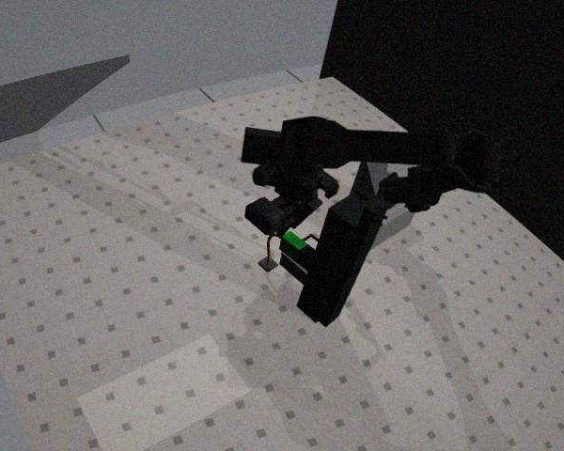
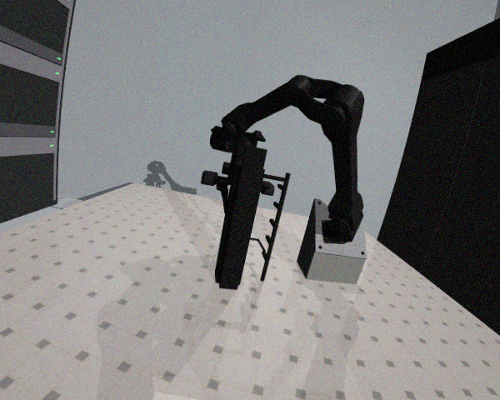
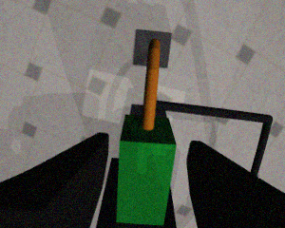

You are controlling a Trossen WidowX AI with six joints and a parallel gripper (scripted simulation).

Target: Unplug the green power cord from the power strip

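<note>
The green plug lies 4 cm to the left of my gripper tip, 1 cm below it and 1 cm behind it. Round my gripper tip: ladder-like rail: 11 cm to the left, 9 cm behind, 1 cm above; black power strip: 12 cm to the left, 1 cm behind, 1 cm above; grey pad: 12 cm below, 3 cm to the right.
</note>
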